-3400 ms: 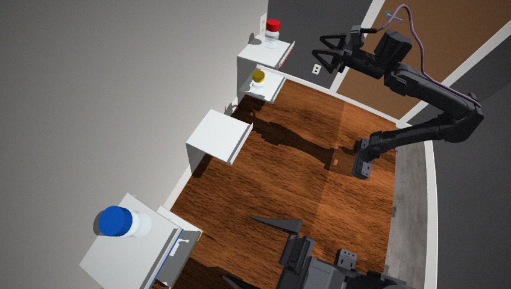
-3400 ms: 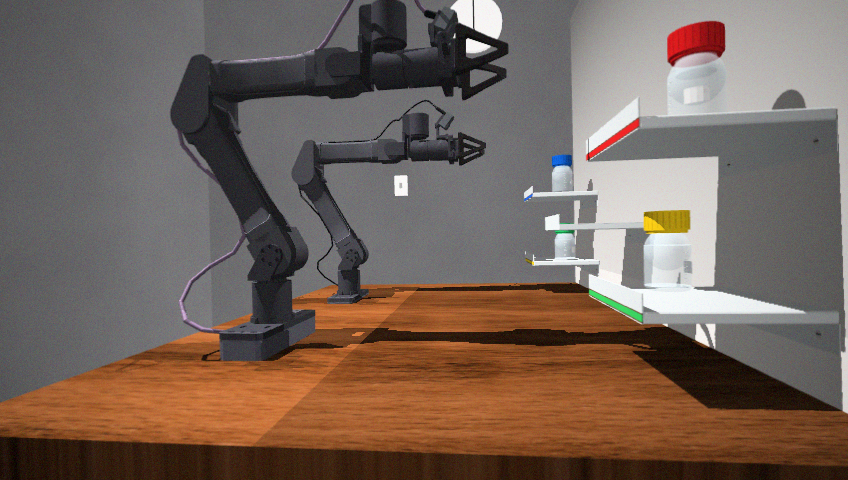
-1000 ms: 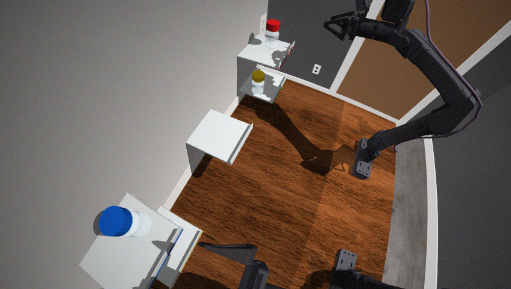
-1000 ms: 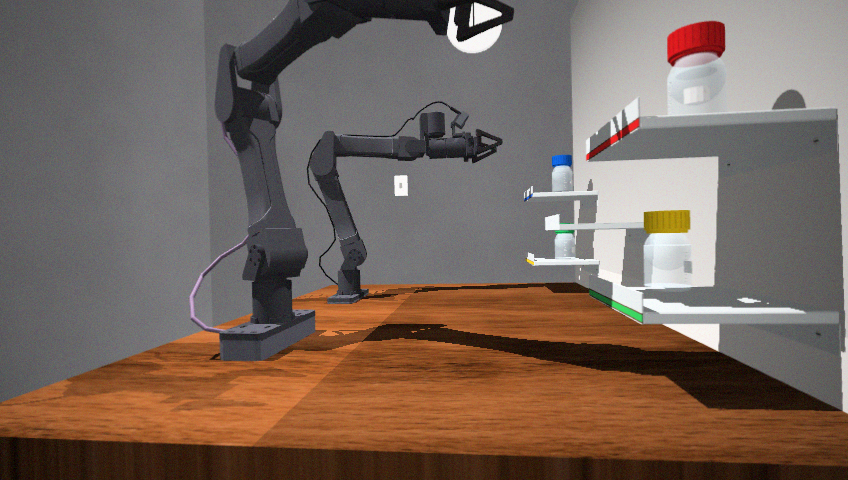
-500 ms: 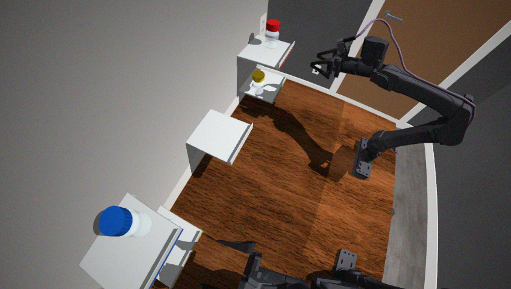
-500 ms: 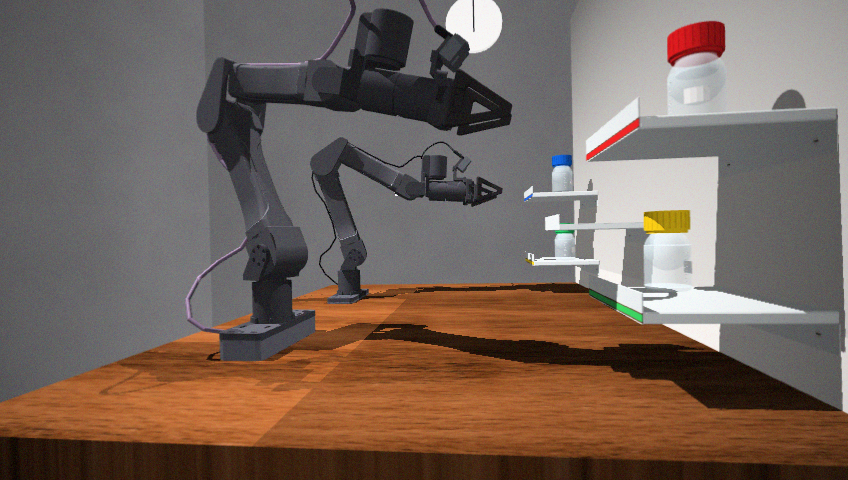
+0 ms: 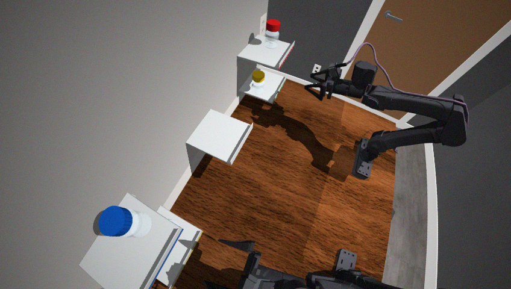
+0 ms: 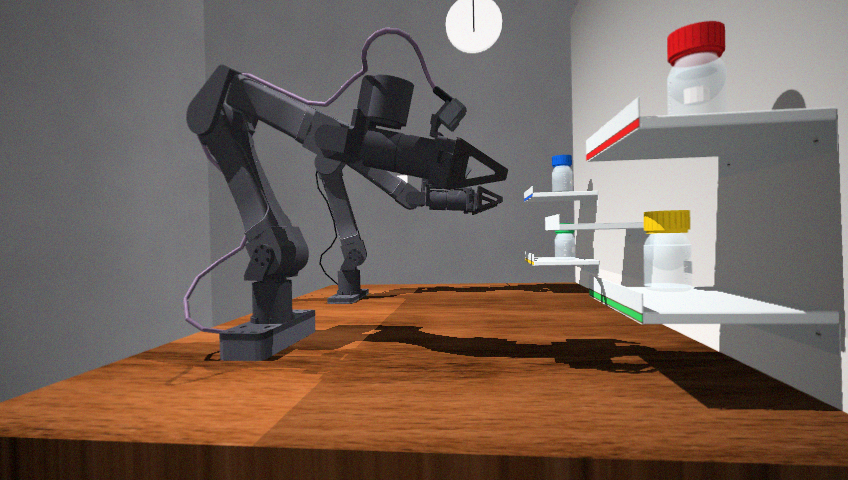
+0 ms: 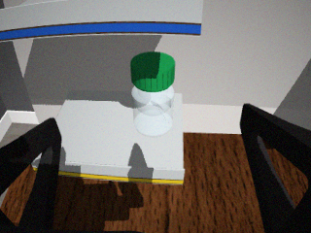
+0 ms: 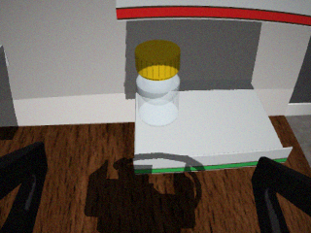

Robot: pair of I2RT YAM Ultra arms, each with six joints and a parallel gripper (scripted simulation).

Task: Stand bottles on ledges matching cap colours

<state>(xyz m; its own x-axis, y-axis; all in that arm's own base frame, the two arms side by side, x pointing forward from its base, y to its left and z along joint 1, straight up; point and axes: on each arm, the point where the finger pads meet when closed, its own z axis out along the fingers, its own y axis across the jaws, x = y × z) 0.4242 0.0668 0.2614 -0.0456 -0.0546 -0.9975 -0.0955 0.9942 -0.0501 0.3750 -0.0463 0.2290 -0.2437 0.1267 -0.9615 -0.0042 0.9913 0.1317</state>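
The green-capped bottle lies 19 cm ahead of my left hand and 12 cm below it. Round my left hand: blue-capped bottle 19 cm ahead, 7 cm above; yellow-capped bottle 67 cm to the right, 16 cm ahead, 12 cm below; wall 35 cm to the right, 27 cm ahead, 18 cm above.
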